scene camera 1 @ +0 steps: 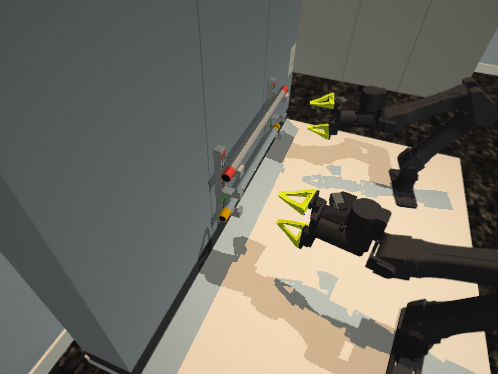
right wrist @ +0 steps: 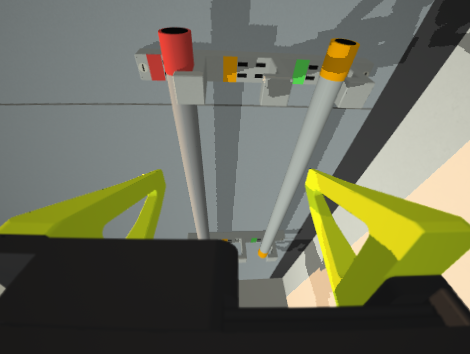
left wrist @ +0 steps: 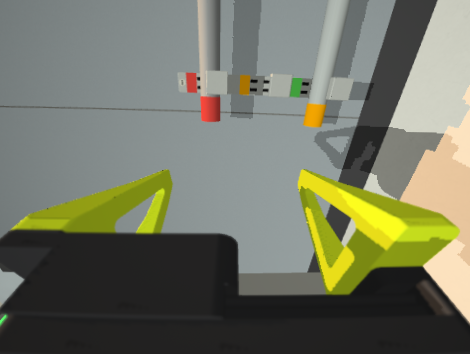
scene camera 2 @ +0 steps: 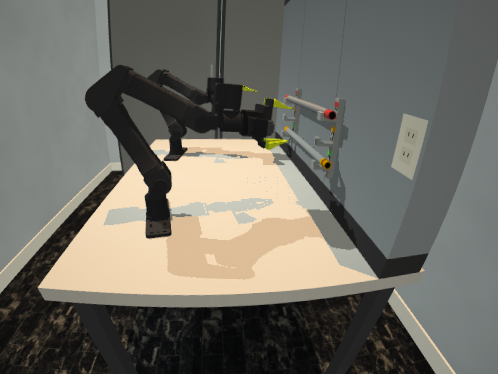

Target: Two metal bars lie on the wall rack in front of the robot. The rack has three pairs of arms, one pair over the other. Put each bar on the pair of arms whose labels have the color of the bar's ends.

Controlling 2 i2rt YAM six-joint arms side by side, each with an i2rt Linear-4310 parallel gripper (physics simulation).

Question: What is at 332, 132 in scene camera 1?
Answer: My right gripper.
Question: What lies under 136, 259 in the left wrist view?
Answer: My left gripper.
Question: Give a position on an orange-ended bar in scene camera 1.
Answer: At 248, 174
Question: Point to a rack upright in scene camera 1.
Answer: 222, 190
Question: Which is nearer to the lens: the orange-ended bar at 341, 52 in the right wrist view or the red-ended bar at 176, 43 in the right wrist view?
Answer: The red-ended bar.
